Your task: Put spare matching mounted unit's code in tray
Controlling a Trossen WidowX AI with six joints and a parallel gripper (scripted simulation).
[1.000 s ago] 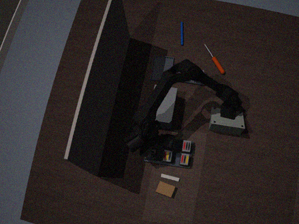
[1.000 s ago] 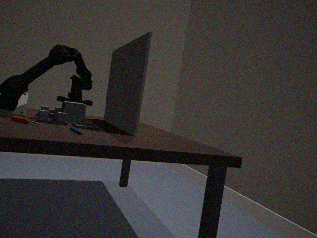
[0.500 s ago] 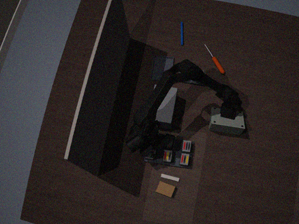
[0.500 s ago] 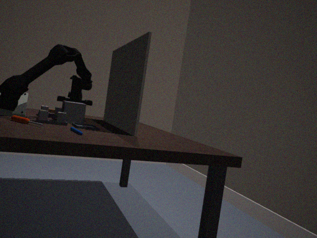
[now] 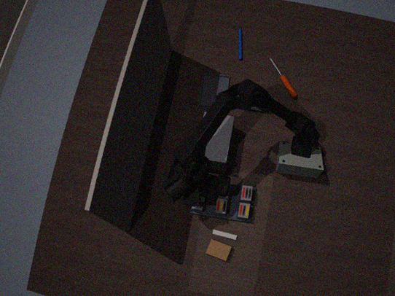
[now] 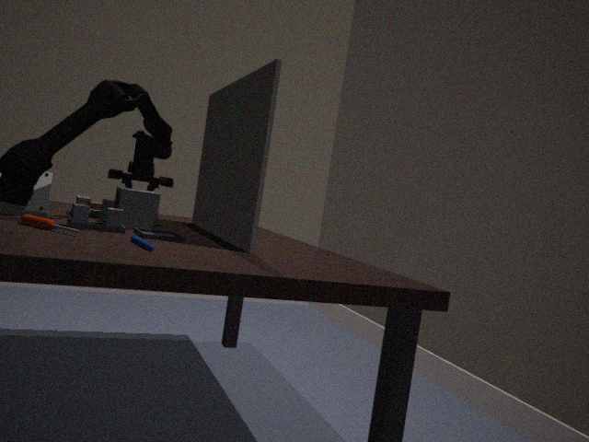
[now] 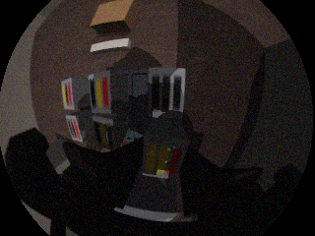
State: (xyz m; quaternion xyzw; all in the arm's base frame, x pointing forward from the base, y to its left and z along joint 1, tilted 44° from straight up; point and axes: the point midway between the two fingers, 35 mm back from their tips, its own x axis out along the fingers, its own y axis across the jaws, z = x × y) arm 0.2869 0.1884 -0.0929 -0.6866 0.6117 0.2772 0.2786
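Right now my gripper tip is 6 cm short of the grey tray, 36 cm to the left of it and 4 cm above it. Also, from my gripper tip: tan block: 11 cm behind, 18 cm to the left, 3 cm below; mounted unit: 1 cm behind, 15 cm to the right, 1 cm above; white bar: 12 cm behind, 13 cm to the left, 4 cm below.
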